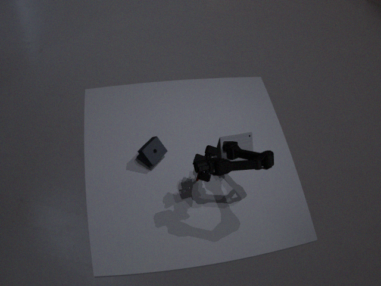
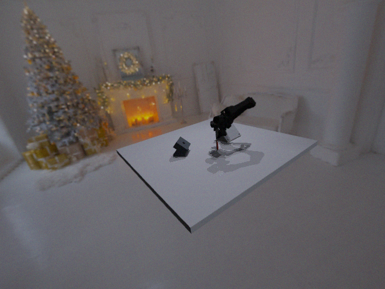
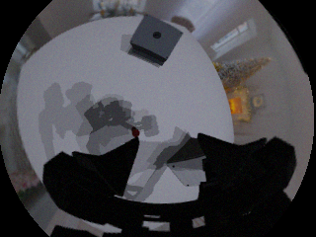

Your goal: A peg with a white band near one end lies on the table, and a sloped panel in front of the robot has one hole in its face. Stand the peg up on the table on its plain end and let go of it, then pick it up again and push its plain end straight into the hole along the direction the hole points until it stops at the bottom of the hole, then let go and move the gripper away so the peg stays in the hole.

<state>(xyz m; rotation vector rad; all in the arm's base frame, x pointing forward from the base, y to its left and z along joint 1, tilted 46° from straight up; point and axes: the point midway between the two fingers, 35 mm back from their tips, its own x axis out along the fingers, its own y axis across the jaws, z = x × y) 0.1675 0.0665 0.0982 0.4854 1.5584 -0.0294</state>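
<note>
Right now my gripper tip is 2 cm short of the red peg, 4 cm to the right of it and 6 cm above it. From my gripper tip the other things lie so: dark sloped panel (26 cm ahead, 14 cm to the right, 5 cm below).
</note>
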